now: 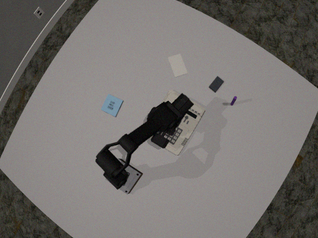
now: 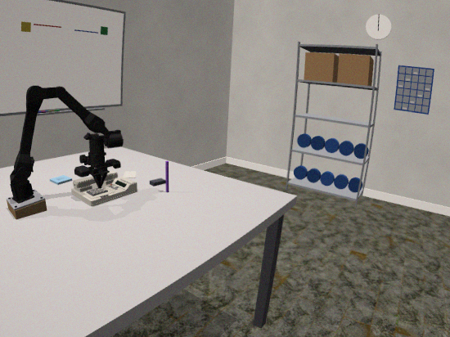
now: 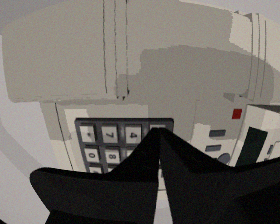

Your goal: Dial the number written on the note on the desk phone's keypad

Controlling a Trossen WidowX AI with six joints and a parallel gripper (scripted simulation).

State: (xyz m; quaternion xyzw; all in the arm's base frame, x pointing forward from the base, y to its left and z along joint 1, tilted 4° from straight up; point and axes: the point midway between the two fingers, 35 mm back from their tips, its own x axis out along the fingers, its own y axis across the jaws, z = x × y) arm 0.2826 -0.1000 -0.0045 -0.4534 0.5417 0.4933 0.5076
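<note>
The beige desk phone lies 2 cm ahead of my hand and 4 cm below it. Round my hand: purple stick: 20 cm ahead, 19 cm to the right; then handset: 2 cm ahead, 5 cm to the left, 2 cm below; then white card: 26 cm ahead, 9 cm to the left, 6 cm below.
</note>
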